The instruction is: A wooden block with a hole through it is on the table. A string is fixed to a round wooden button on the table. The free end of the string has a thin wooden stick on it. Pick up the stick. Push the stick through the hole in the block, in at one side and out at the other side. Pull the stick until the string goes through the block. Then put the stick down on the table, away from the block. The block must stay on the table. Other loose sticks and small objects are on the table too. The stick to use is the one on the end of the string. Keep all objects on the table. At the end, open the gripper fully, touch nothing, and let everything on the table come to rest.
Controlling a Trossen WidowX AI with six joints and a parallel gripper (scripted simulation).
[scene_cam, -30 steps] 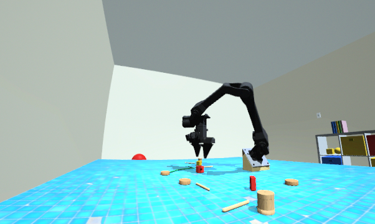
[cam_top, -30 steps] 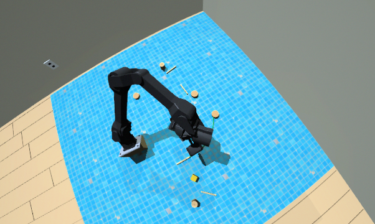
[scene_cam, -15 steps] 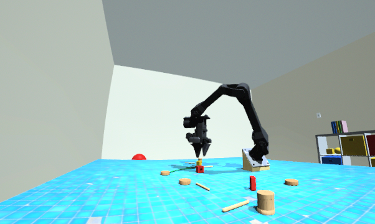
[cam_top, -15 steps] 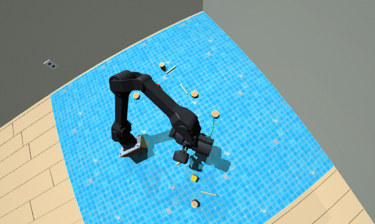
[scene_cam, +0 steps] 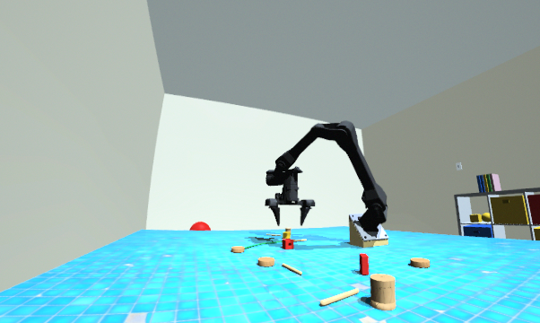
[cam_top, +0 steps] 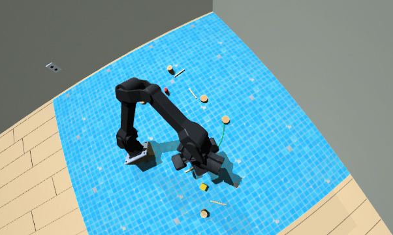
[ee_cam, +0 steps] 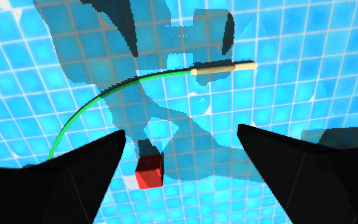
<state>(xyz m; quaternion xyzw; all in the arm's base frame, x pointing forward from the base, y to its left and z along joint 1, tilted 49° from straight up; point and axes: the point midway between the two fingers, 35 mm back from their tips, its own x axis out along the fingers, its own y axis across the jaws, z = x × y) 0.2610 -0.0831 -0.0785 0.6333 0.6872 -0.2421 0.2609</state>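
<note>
My gripper tip is now 14 cm to the left of the yellow cube, 5 cm above it and 3 cm past it. Also, from my gripper tip: red upright piece: 39 cm to the left, 5 cm below, 3 cm behind; wooden cylinder: 51 cm to the left, 5 cm below, 4 cm ahead; round wooden button: 20 cm ahead, 11 cm to the left, 6 cm below.
</note>
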